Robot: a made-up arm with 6 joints.
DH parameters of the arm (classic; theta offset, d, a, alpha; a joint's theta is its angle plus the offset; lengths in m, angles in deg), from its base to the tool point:
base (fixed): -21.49 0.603 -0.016 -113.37
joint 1: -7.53 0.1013 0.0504 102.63
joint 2: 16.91 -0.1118 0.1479 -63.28
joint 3: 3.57 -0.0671 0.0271 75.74
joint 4: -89.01 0.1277 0.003 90
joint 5: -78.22 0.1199 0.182 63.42
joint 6: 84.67 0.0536 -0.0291 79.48
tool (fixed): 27.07 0.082 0 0
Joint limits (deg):
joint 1: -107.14..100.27
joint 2: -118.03..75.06
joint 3: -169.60..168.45
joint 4: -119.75..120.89
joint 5: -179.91..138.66
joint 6: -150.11..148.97
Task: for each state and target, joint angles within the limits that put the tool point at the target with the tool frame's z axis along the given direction. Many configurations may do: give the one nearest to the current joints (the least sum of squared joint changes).
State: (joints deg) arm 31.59 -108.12 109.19 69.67 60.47 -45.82
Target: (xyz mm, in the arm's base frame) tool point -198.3 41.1 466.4 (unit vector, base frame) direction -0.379 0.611 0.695
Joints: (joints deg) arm 25.74 -71.04 168.45 81.52 36.06 -4.73
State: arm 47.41 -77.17 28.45 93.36 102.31 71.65
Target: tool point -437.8 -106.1 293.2 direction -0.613 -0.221 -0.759
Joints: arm 78.12 -95.27 79.60 119.75 99.34 24.13
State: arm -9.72 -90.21 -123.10 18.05 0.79 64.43
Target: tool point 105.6 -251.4 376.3 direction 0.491 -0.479 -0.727
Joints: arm -17.12 -112.13 -95.23 -8.00 -10.72 85.70
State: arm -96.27 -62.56 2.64 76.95 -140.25 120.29
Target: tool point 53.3 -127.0 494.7 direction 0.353 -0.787 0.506
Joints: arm -95.12 -49.27 -37.72 75.71 -142.02 148.97
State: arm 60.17 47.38 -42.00 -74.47 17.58 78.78
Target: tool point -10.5 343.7 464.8 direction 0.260 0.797 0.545
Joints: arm 78.83 32.59 -39.67 -102.99 46.35 71.02
